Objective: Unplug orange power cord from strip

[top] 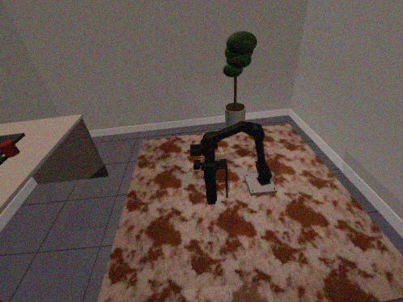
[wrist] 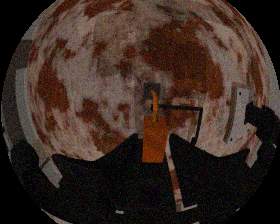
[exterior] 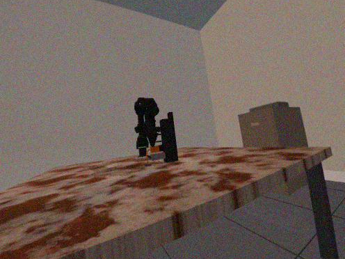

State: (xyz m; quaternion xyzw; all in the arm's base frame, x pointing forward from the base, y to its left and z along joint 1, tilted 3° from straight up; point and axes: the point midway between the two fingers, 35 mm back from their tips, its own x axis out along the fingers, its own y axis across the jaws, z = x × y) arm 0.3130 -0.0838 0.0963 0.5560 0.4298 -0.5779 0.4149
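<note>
The orange plug is 30 mm to the left of my gripper tip. From my gripper tip the other things lie so: black power strip: 30 mm ahead, 100 mm to the left, 30 mm above.
</note>
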